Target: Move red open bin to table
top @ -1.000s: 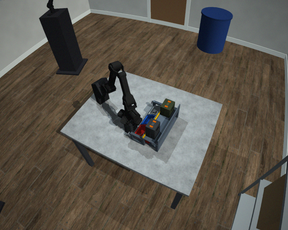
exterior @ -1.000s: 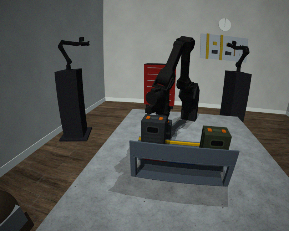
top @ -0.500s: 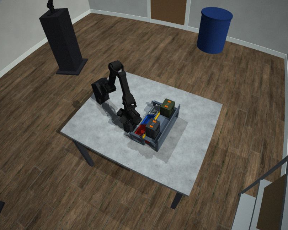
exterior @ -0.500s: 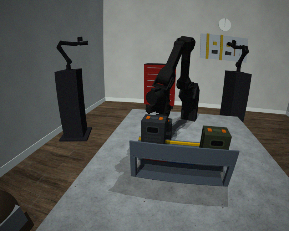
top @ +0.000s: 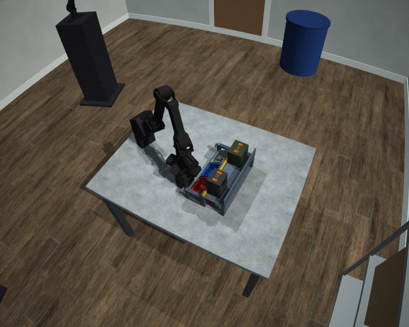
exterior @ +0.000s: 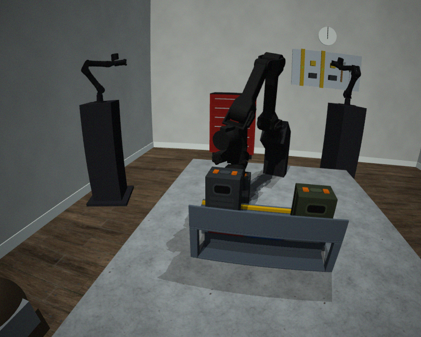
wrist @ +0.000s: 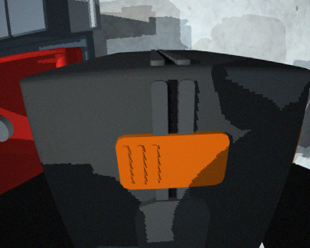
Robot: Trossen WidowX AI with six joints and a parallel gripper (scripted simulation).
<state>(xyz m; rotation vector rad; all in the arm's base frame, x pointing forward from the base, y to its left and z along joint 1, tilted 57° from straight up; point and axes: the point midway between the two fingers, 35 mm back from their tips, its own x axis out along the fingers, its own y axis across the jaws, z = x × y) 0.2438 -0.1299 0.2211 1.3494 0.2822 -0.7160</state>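
The red open bin lies 120 mm ahead of my hand, 50 mm to the right of it and 80 mm below it. Also, from my hand: yellow rail 190 mm ahead, 50 mm to the left, 20 mm below; then grey bin 190 mm ahead, 170 mm to the left, 80 mm below; then blue bin 160 mm ahead, 60 mm to the left, 80 mm below.
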